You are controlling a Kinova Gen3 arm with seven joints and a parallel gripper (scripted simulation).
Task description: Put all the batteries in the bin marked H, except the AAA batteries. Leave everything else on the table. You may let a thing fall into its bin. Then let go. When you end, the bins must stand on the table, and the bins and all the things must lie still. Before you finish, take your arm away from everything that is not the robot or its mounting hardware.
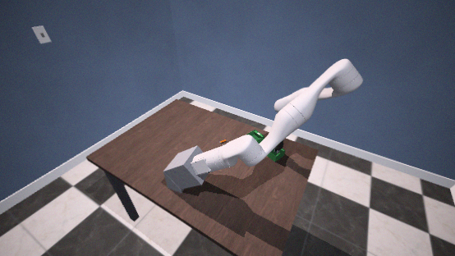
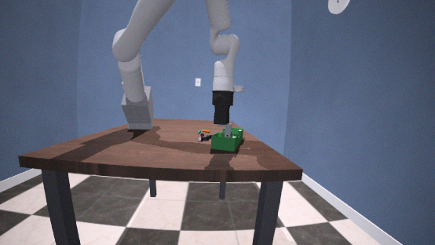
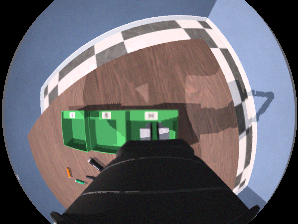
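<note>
The green bin is 2 cm ahead of my hand, 9 cm to the left of it and 2 cm below it. Also, from my hand: green cell (12 cm behind, 29 cm to the left, 4 cm below); then orange cell (9 cm behind, 33 cm to the left, 4 cm below); then dark piece (10 cm behind, 21 cm to the left, 4 cm below).
</note>
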